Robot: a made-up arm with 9 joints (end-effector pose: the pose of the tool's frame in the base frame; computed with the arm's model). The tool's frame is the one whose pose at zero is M. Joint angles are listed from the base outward.
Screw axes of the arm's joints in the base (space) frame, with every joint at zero. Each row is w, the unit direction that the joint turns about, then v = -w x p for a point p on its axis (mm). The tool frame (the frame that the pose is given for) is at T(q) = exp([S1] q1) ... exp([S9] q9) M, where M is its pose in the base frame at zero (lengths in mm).
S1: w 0 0 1 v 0.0 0.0 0.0
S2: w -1 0 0 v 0.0 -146.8 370.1
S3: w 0 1 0 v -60.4 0.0 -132.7
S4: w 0 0 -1 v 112.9 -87.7 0.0
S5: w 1 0 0 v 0.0 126.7 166.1
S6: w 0 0 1 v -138.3 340.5 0.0
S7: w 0 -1 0 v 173.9 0.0 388.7
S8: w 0 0 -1 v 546.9 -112.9 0.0
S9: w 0 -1 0 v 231.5 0.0 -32.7
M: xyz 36.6 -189.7 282.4 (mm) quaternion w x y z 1 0 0 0
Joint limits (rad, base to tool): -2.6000..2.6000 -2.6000..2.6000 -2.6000..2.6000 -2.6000..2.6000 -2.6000..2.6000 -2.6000..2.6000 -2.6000..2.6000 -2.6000..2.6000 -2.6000..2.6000
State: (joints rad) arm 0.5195 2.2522 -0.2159 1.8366 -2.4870 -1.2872 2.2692 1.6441 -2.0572
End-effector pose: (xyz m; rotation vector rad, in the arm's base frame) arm 0.4092 -0.1430 0.1178 2.4710 1.3291 1.3082
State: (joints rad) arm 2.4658 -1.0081 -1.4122 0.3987 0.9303 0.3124 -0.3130 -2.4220 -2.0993
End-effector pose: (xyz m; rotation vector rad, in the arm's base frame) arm -0.2891 -0.1756 -0.7963 0.0790 -1.5295 1.7231
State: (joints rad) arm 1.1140 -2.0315 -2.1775 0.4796 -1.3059 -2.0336 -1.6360 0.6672 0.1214
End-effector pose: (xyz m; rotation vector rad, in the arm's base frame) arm -0.8754 0.8481 -0.3338 -0.9610 -0.9402 1.5593
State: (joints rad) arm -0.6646 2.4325 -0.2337 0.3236 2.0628 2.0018 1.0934 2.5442 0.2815
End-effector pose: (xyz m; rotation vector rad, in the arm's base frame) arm 0.9272 1.0370 0.7954 0.4911 0.2459 -0.9026
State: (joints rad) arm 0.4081 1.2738 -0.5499 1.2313 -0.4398 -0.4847 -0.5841 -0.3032 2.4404
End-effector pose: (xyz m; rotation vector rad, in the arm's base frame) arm -0.2949 -0.0149 0.5330 1.2537 2.7358 -0.1146
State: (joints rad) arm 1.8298 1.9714 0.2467 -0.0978 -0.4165 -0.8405 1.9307 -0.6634 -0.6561
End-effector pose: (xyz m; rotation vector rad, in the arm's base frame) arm -0.5285 -0.6077 0.3902 0.9558 2.2581 -0.1212
